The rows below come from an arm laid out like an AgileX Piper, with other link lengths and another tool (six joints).
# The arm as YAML. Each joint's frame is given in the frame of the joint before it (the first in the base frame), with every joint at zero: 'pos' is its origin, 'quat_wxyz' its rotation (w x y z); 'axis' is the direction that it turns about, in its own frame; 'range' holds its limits. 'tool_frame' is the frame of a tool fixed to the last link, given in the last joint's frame.
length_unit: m
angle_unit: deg
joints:
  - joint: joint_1
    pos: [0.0, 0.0, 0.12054]
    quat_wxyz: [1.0, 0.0, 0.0, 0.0]
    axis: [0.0, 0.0, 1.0]
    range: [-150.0, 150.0]
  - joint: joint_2
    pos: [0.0, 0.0, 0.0]
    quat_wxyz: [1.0, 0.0, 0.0, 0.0]
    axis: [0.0, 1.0, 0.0]
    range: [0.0, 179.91]
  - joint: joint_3
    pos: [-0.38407, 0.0, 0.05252]
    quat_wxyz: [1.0, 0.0, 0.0, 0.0]
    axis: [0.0, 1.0, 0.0]
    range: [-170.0, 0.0]
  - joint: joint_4
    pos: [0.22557, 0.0, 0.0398]
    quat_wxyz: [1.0, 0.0, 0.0, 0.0]
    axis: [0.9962, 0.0, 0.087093]
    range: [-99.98, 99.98]
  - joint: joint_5
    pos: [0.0, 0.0, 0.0]
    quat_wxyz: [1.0, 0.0, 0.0, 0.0]
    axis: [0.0, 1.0, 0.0]
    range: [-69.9, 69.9]
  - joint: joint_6
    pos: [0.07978, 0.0, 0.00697]
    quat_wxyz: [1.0, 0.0, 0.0, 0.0]
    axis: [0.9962, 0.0, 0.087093]
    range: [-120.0, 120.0]
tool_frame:
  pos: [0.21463, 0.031, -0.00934]
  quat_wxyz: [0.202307, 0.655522, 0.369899, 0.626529]
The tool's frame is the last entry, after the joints.
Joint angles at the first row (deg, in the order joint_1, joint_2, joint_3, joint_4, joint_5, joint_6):
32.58, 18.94, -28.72, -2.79, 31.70, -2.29
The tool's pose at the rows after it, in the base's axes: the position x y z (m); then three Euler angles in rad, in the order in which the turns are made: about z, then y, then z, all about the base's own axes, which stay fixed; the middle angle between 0 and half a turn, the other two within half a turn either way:
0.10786, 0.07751, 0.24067, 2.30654, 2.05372, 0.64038
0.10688, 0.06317, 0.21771, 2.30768, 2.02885, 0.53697
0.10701, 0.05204, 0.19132, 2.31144, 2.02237, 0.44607
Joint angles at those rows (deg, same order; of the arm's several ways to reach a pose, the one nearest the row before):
26.45, 13.86, -24.30, -2.95, 30.00, -1.58
20.55, 9.00, -19.76, -3.00, 28.94, -1.20
15.24, 5.08, -15.19, -2.97, 27.96, -0.95

